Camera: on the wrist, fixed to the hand. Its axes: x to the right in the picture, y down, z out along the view.
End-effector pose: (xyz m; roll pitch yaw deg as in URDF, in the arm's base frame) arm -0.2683 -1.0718 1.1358 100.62 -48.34 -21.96
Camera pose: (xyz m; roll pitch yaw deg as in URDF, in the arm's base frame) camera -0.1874 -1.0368 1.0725 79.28 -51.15 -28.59
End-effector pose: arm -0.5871 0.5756 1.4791 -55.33 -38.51 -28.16
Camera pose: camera -0.6656 0.5118 1.5184 -85.61 -37.30 -21.85
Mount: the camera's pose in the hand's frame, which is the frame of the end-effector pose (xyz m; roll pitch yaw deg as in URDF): -0.0061 -0.0984 -0.0454 -26.52 -3.53 3.71
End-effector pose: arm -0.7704 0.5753 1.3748 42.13 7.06 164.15
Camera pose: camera -0.7412 0.6112 1.2766 15.75 1.95 164.53
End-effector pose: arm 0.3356 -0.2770 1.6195 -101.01 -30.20 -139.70
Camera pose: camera 0.3633 -0.2197 1.7074 -128.86 -25.85 -136.64
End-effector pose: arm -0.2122 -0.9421 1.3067 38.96 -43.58 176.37
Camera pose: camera -0.2716 -0.8903 1.2321 11.83 -48.65 177.37
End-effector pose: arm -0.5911 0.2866 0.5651 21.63 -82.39 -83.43
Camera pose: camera -0.6565 0.2016 0.5487 -40.54 -86.35 -47.52
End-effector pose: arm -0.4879 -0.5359 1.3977 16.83 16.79 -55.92
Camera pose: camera -0.5699 -0.5593 1.3306 -8.93 12.32 -53.34
